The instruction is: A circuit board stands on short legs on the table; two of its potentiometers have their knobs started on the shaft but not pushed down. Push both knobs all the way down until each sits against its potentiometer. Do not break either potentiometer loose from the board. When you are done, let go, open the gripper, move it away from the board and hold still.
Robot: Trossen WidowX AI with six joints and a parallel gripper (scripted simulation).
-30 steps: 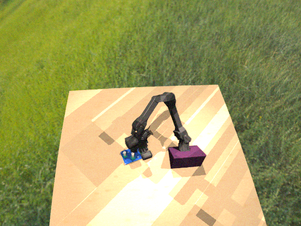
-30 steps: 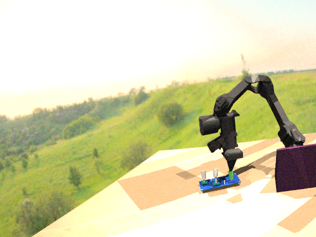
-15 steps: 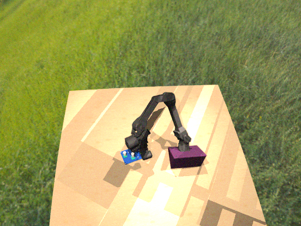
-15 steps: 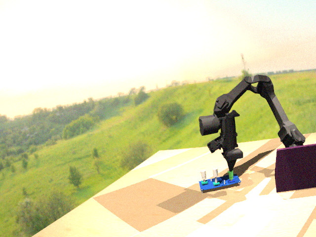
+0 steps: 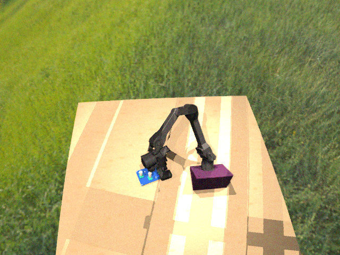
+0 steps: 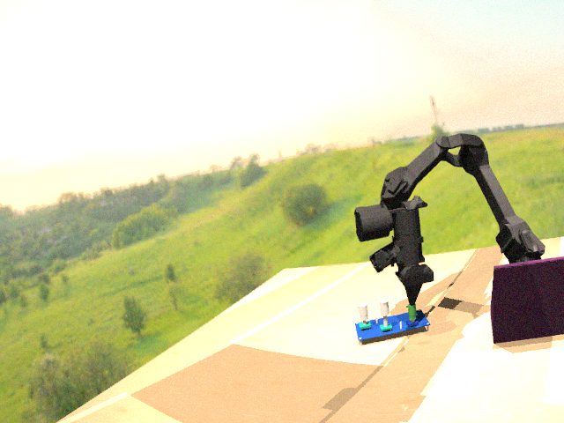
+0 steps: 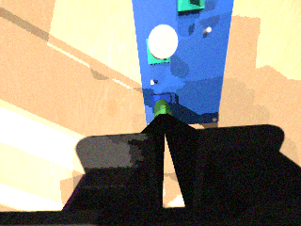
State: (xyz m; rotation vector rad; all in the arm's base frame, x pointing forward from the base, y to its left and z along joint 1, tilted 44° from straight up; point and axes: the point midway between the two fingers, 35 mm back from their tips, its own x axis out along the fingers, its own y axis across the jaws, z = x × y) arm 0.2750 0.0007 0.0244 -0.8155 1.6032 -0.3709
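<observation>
Now: gripper tip 20 mm above the green knob. The rest, counted from my gripper tip: grey knob 110 mm ahead.
</observation>
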